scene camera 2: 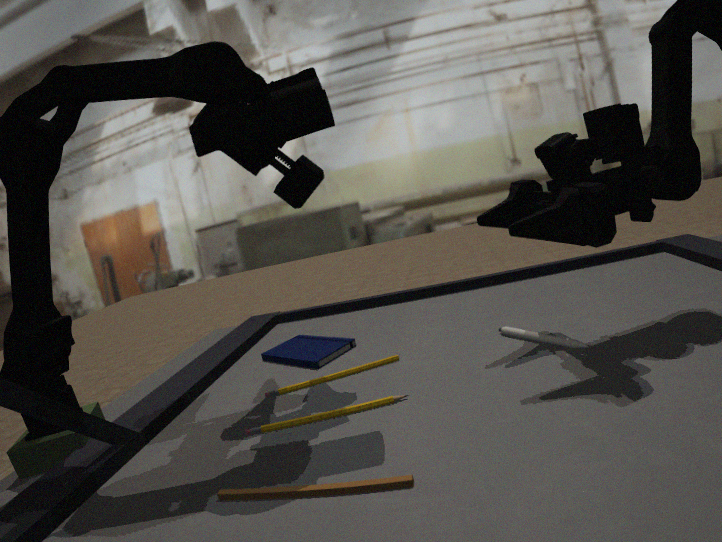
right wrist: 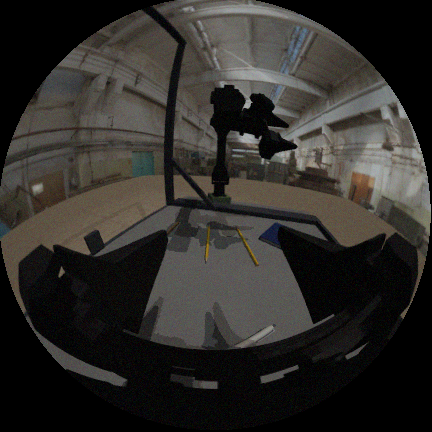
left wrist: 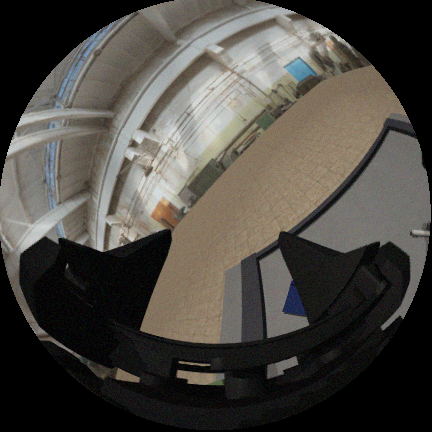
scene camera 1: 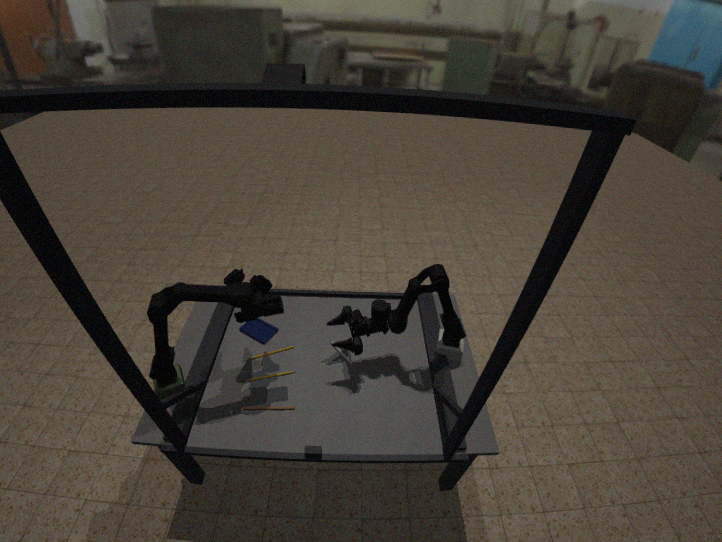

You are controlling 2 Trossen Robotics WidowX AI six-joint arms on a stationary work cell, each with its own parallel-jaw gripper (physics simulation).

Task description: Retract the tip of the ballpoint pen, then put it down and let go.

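Places are measured from the left arm's base along level axes (x back, y right, z up), in millimetres.
Where they show: left gripper, fingertip midpoint: (scene camera 2: 268, 160) (right wrist: 292, 135) (left wrist: 226, 236) (scene camera 1: 251, 276); right gripper, fingertip midpoint: (scene camera 2: 492, 226) (right wrist: 223, 234) (scene camera 1: 329, 334); left arm's base, origin of the base link: (right wrist: 218, 194) (scene camera 1: 167, 378); right arm's base, origin of the base link: (scene camera 1: 451, 340).
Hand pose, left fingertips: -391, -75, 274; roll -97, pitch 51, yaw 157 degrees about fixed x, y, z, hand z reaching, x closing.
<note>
Things, the pixels of their top centre, and the offset from my left fingertips, as dx, dy, dz.
- white pen, middle of its top: (scene camera 2: 540, 332) (right wrist: 235, 348) (scene camera 1: 341, 351) -242, +246, -301
- blue notebook, middle of its top: (scene camera 2: 306, 346) (left wrist: 310, 297) (right wrist: 279, 232) (scene camera 1: 258, 328) +10, -22, -302
- orange-brown stick, middle of its top: (scene camera 2: 308, 487) (scene camera 1: 269, 407) +95, +337, -307
The white pen (scene camera 1: 348, 357) (scene camera 2: 521, 334) (left wrist: 420, 233) (right wrist: 260, 335) lies on the grey table, partly in shadow. One end has a small dark point in scene camera 2; whether it is the writing tip or the button, I cannot tell. My right gripper (scene camera 1: 330, 334) (scene camera 2: 493, 227) (right wrist: 223, 234) is open and empty, held above the table near the pen; one finger covers part of the pen in scene camera 1. My left gripper (left wrist: 226, 236) (right wrist: 292, 135) is open and empty, raised high over the far left part of the table, away from the pen.
A blue notebook (scene camera 1: 258, 330) (scene camera 2: 306, 351) (left wrist: 294, 301) (right wrist: 271, 234) lies at the back left. Two yellow pencils (scene camera 1: 271, 352) (scene camera 1: 271, 376) (scene camera 2: 338, 374) (scene camera 2: 332, 414) and an orange-brown stick (scene camera 1: 269, 408) (scene camera 2: 314, 488) lie nearer the front. Dark frame posts stand around the table.
</note>
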